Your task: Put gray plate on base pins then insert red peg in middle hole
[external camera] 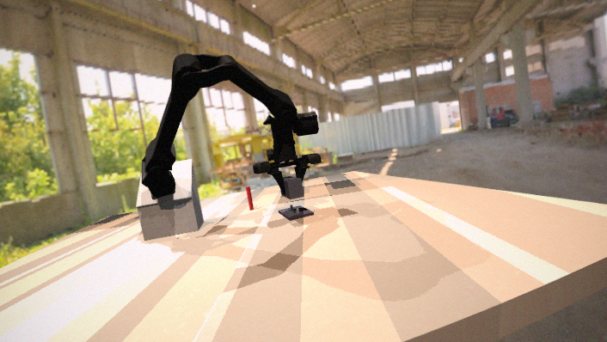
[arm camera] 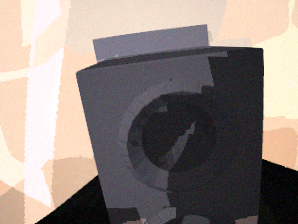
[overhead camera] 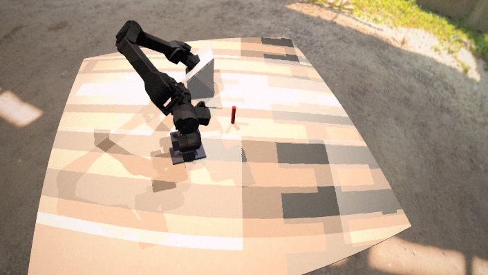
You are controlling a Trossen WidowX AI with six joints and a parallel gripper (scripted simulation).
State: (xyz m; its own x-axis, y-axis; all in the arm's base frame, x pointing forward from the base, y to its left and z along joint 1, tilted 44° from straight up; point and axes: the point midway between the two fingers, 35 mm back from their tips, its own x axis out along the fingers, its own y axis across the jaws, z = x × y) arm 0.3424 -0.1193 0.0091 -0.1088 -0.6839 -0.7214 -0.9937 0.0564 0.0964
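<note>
Right now the base is 5 cm below my gripper tip. From my gripper tip the other things lie so: red peg (10 cm behind, 20 cm to the left, 2 cm below); gray plate (3 cm above).
</note>
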